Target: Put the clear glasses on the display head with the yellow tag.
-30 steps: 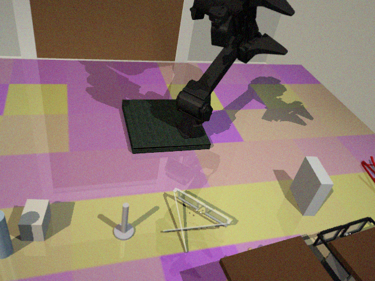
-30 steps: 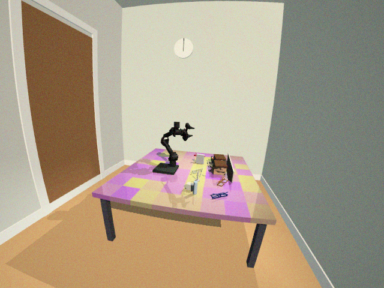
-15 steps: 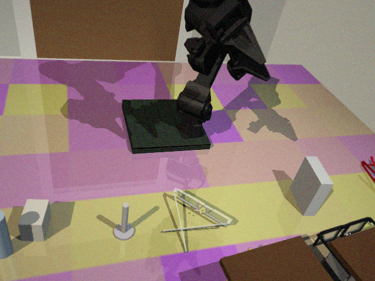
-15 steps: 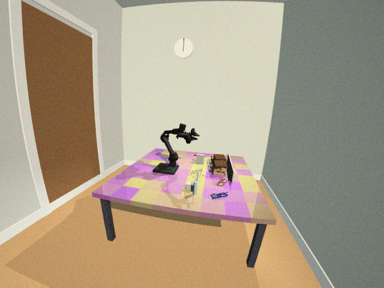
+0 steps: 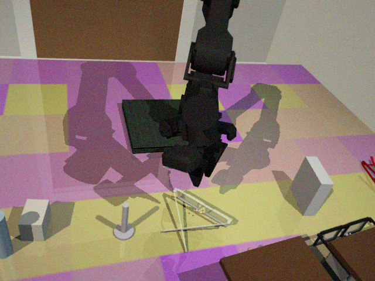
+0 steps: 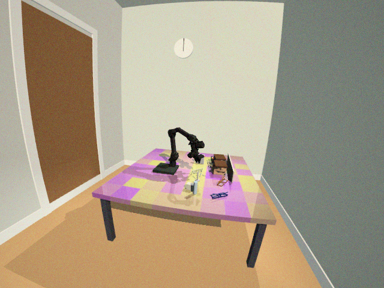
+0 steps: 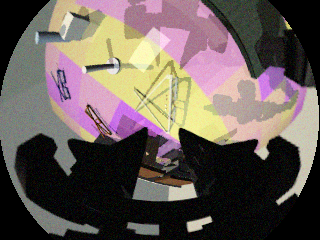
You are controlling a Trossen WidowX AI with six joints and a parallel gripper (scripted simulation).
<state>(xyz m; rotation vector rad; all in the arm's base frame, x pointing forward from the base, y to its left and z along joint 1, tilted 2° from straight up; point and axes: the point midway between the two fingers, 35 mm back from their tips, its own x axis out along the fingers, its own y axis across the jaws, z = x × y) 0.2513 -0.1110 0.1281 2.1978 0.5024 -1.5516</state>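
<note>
Right now my gripper tip is 160 mm to the left of the grey post and 90 mm above it. The rest, counted from my gripper tip: display head 200 mm ahead, 50 mm below, 40 mm to the left; then blue cylinder 370 mm to the right, 60 mm below, 30 mm behind; then grey box 280 mm to the left, 60 mm below, 40 mm ahead.
</note>
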